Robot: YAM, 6 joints.
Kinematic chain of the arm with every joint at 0, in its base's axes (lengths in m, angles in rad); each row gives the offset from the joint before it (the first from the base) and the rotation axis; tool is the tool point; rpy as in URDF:
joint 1: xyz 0 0 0.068 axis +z
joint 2: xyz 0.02 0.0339 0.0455 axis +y
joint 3: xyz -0.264 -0.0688 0 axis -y
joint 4: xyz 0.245 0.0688 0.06 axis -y
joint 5: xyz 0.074 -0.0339 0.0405 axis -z
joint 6: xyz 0.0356 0 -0.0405 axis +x
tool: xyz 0 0 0 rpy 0 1.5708 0
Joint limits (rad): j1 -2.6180..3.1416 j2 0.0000..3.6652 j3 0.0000..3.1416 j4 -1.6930..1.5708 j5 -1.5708..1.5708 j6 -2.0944..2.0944
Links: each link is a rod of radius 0.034 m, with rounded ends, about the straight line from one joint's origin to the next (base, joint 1, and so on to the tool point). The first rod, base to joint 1, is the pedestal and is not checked.
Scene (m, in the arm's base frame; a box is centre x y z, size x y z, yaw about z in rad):
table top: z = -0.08
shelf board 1: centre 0.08 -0.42 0 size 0.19 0.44 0.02 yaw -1.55
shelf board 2: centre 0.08 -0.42 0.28 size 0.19 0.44 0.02 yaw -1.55
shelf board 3: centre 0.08 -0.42 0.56 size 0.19 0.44 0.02 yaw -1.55
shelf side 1: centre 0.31 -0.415 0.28 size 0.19 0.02 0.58 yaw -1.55
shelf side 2: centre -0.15 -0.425 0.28 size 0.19 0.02 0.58 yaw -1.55
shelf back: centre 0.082 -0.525 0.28 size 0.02 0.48 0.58 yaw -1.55
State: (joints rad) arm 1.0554 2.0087 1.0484 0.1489 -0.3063 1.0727
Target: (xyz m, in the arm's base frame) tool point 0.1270 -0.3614 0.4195
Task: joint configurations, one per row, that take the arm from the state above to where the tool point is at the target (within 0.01 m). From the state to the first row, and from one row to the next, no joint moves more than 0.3 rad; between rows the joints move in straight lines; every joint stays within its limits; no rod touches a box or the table.
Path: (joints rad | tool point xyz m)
1: 0.8184 1.7608 0.9833 0.0909 -0.4753 1.0864 | 0.2398 0.2800 0.1767
2: 0.5815 1.5129 0.9182 0.0329 -0.6442 1.1001 | 0.2623 0.1980 0.2349
3: 0.3445 1.2649 0.8531 -0.0251 -0.8132 1.1138 | 0.2532 0.1183 0.2805
4: 0.1076 1.0170 0.7880 -0.0831 -0.9821 1.1275 | 0.2182 0.0533 0.3121
5: -0.1623 1.1307 0.9209 -0.0123 -0.8044 1.1165 | 0.2567 -0.0160 0.3383
6: -0.4321 1.2444 1.0538 0.0585 -0.6266 1.1056 | 0.2714 -0.1022 0.3625
7: -0.7019 1.3580 1.1866 0.1293 -0.4489 1.0946 | 0.2558 -0.1960 0.3844
8: -0.9717 1.4717 1.3195 0.2001 -0.2712 1.0837 | 0.2071 -0.2864 0.4036
9: -1.2415 1.5854 1.4524 0.2710 -0.0934 1.0727 | 0.1270 -0.3614 0.4195

